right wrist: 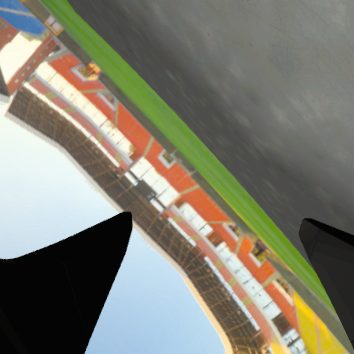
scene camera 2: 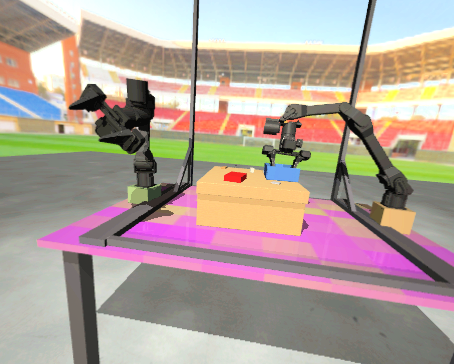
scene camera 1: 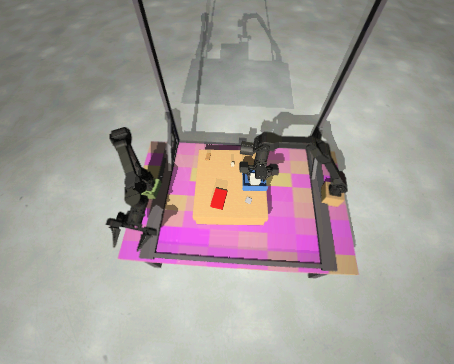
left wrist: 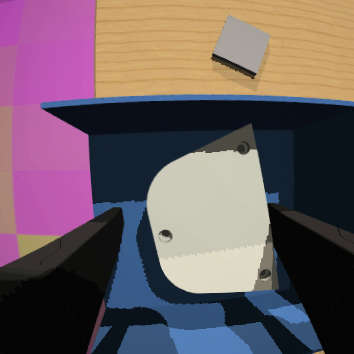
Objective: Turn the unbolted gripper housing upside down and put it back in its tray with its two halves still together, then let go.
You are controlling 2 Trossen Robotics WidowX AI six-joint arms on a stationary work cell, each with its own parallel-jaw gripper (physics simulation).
Labels:
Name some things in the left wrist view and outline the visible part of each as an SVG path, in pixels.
My left gripper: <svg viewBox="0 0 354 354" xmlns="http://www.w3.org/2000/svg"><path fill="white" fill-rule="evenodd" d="M121 207L111 207L53 241L0 266L0 354L86 354L119 250L124 225ZM268 202L267 209L273 247L304 307L324 353L354 354L354 233L337 228L278 203Z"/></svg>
A grey square plate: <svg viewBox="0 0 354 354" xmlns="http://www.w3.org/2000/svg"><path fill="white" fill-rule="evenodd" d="M228 14L211 55L255 75L270 34Z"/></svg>

